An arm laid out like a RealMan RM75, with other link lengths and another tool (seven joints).
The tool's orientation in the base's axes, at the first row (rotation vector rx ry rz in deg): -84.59 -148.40 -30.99
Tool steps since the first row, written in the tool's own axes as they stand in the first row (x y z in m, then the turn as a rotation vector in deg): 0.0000 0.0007 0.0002 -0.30 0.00 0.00; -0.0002 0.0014 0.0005 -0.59 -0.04 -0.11; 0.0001 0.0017 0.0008 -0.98 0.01 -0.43; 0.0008 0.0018 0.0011 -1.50 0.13 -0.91; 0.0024 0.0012 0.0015 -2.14 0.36 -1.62; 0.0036 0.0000 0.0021 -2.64 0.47 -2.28; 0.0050 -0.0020 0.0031 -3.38 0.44 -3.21; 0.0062 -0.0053 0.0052 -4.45 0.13 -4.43; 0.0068 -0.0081 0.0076 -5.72 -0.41 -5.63; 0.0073 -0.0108 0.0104 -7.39 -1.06 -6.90; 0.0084 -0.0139 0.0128 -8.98 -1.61 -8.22; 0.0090 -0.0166 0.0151 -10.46 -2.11 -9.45; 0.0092 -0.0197 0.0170 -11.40 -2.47 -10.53
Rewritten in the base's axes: 0.0006 0.0004 0.0000 0.16 -0.24 -0.08; 0.0013 0.0007 -0.0002 0.26 -0.54 -0.07; 0.0015 0.0012 -0.0003 0.48 -0.94 0.14; 0.0012 0.0019 -0.0004 0.82 -1.48 0.48; -0.0001 0.0030 -0.0005 1.29 -2.15 1.02; -0.0017 0.0037 -0.0010 1.60 -2.74 1.53; -0.0041 0.0042 -0.0020 1.88 -3.69 2.19; -0.0073 0.0044 -0.0045 2.08 -5.13 2.96; -0.0098 0.0045 -0.0073 2.19 -6.84 3.60; -0.0122 0.0046 -0.0104 2.40 -8.95 4.17; -0.0152 0.0050 -0.0131 2.66 -10.97 4.83; -0.0176 0.0050 -0.0158 2.91 -12.84 5.45; -0.0202 0.0044 -0.0183 3.01 -14.16 6.12
